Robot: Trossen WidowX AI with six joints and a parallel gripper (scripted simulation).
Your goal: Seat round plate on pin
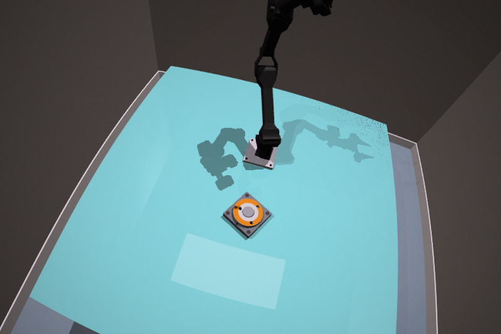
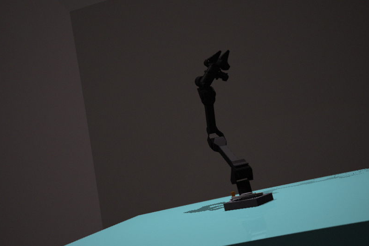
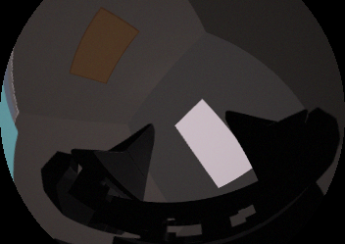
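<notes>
The round plate is 690 mm below my gripper tip, 400 mm ahead of it and 60 mm to the right of it. From my gripper tip the other things lie so: base: 710 mm below, 400 mm ahead, 40 mm to the right.
</notes>
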